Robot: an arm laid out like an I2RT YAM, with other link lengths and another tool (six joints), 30 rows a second.
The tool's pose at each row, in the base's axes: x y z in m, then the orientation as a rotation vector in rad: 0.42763, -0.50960, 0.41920, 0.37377, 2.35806, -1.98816; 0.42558, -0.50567, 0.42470, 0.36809, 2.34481, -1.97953; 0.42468, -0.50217, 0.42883, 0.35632, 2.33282, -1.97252; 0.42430, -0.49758, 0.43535, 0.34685, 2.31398, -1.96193; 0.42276, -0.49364, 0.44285, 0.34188, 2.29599, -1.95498; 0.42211, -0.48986, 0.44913, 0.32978, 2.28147, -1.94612
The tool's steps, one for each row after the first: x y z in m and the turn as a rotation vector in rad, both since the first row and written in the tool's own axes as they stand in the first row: 0.00163, -0.00514, -0.00456, -0.00075, -0.01403, 0.00863; 0.00232, -0.00878, -0.00861, -0.00113, -0.02975, 0.01330; 0.00225, -0.01447, -0.01422, -0.00123, -0.04978, 0.02418; 0.00302, -0.02143, -0.01922, 0.00063, -0.06557, 0.03495; 0.00313, -0.02706, -0.02395, 0.00010, -0.08375, 0.04147
